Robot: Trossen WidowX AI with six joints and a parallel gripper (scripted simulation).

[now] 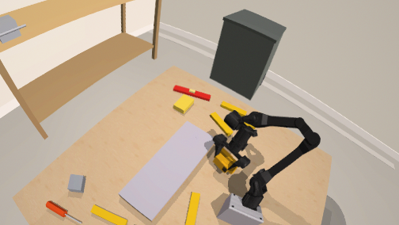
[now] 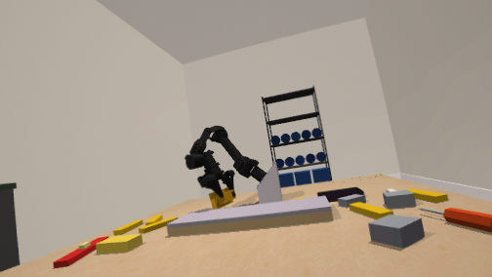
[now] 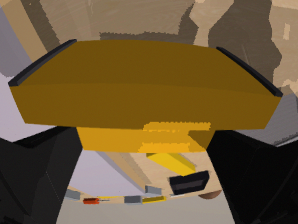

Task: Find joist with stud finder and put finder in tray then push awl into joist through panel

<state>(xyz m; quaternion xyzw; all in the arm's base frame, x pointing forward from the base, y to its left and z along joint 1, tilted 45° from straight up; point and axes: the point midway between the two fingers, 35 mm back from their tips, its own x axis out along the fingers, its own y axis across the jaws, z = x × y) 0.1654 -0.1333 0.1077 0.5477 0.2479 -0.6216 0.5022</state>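
Right now the yellow stud finder is 2 cm behind my gripper tip. Also, from my gripper tip: awl: 4 cm behind, 10 cm to the right, 7 cm below; yellow pad: 32 cm ahead, 30 cm to the right, 6 cm below; dark tray: 2 cm ahead, 45 cm to the left, 6 cm below.
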